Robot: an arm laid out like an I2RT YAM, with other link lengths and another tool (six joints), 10 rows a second.
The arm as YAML. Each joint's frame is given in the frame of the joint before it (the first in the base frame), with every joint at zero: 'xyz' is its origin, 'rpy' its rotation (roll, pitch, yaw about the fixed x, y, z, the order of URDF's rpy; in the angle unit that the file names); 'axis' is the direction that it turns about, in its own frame. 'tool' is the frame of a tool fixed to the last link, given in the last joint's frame.
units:
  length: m
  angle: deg
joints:
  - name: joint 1
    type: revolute
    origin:
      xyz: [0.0, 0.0, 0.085]
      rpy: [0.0, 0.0, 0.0]
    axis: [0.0, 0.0, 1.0]
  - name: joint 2
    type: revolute
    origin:
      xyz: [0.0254, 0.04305, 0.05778]
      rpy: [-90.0, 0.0, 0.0]
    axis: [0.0, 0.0, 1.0]
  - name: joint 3
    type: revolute
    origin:
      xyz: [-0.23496, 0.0, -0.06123]
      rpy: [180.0, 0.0, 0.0]
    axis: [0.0, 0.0, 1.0]
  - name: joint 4
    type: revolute
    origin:
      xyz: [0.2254, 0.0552, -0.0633]
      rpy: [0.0, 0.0, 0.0]
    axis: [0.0, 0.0, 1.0]
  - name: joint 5
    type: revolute
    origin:
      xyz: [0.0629, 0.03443, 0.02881]
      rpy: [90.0, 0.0, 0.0]
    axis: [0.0, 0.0, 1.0]
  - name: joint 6
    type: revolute
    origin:
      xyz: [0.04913, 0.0, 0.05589]
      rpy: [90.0, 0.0, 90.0]
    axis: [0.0, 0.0, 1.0]
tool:
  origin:
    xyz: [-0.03, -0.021, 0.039]
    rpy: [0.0, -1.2, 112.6]
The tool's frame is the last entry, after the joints.
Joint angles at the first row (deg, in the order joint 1, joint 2, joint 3, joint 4, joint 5, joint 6):
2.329 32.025 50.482 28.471 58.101 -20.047
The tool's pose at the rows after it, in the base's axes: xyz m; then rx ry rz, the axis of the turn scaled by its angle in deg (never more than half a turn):
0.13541 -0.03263 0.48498 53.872 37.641 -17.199
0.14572 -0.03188 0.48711 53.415 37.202 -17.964
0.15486 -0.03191 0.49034 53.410 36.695 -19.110
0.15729 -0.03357 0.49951 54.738 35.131 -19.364
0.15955 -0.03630 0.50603 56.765 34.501 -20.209
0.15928 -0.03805 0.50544 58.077 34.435 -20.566
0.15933 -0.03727 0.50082 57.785 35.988 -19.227
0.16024 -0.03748 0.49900 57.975 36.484 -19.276
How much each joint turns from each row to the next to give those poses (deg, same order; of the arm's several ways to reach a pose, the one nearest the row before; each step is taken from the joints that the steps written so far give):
0.025 1.495 -0.446 2.398 -1.234 0.137
0.016 2.789 0.147 4.080 -0.099 -1.740
0.005 2.832 0.665 3.769 0.420 -2.028
0.000 2.325 2.201 2.258 1.349 -0.970
0.000 1.901 2.231 0.573 2.164 -0.674
-0.003 0.162 0.225 -0.207 1.334 0.180
0.000 -1.138 -0.220 -4.641 -0.773 3.505
0.001 -0.077 -0.091 -0.900 0.162 0.575

